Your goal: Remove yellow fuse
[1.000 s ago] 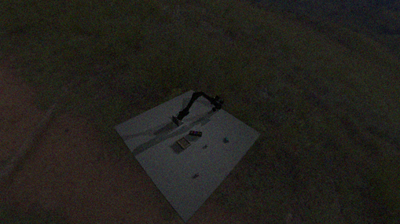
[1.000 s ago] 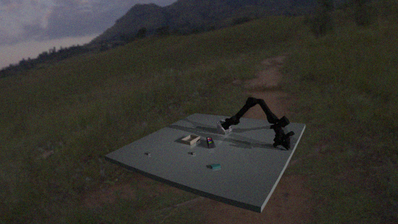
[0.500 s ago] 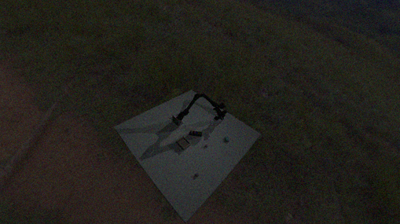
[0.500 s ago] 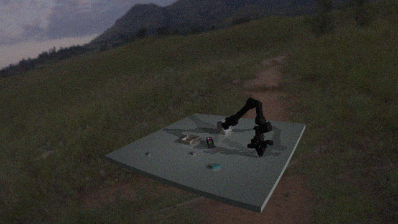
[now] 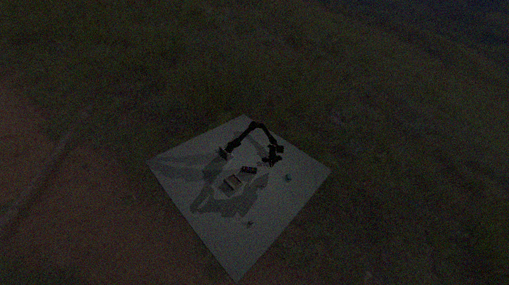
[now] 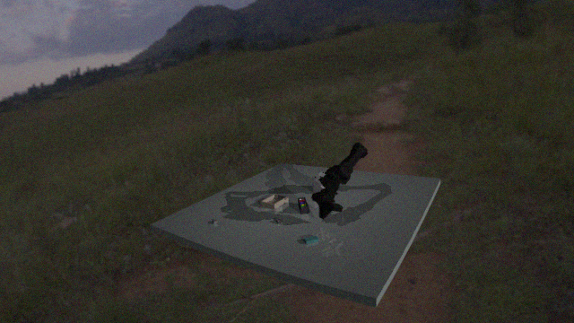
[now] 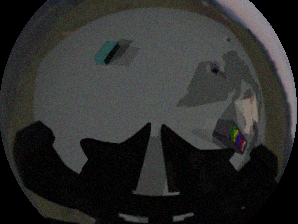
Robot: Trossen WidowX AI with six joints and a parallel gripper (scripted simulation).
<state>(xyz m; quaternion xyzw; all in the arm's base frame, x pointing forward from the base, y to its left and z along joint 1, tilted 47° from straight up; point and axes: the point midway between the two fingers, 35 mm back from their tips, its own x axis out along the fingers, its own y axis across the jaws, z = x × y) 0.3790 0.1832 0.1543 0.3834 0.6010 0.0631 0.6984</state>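
Right now the yellow fuse is 80 mm behind my gripper tip and 170 mm to the right of it. The rest, counted from my gripper tip: square tray 90 mm behind, 380 mm to the right, 20 mm below.
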